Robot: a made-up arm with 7 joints.
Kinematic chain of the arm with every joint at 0, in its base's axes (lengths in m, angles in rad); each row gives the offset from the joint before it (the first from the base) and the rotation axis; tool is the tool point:
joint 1: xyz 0 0 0 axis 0 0.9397 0.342
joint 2: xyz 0 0 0 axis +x
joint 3: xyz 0 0 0 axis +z
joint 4: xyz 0.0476 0 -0.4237 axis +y
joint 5: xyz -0.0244 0 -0.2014 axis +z
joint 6: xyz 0 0 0 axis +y
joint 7: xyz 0 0 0 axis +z
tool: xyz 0 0 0
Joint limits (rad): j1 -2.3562..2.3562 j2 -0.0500..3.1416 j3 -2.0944..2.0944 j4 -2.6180..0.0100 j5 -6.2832..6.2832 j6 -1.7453..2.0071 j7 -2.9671..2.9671
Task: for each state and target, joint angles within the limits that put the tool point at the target. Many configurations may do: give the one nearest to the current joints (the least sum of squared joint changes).
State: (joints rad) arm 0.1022 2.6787 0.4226 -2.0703 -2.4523 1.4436 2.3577
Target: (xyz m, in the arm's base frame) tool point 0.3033 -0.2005 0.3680
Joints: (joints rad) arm 0.4578 3.1416 1.2045 -1.5421 -2.4523 1.4436 2.3577
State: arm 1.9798 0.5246 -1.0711 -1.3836 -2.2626 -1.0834 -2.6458
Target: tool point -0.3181 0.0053 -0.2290
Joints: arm 1.3973 0.5961 -0.7792 -2.2153 -2.2626 -1.0834 -2.6458
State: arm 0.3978 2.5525 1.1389 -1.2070 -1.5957 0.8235 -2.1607
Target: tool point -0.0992 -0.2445 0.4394
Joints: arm -0.2427 3.1410 1.4781 -1.5714 -1.5957 0.8235 -2.1607
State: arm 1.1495 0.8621 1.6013 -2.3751 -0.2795 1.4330 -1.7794
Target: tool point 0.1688 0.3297 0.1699
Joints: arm 1.2132 1.7625 1.5050 -2.1383 -0.2795 1.4330 -1.7794
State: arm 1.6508 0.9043 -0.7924 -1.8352 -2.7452 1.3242 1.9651
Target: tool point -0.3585 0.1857 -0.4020
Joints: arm 0.9919 0.6821 -0.6868 -1.1750 -2.7452 1.3242 1.9651
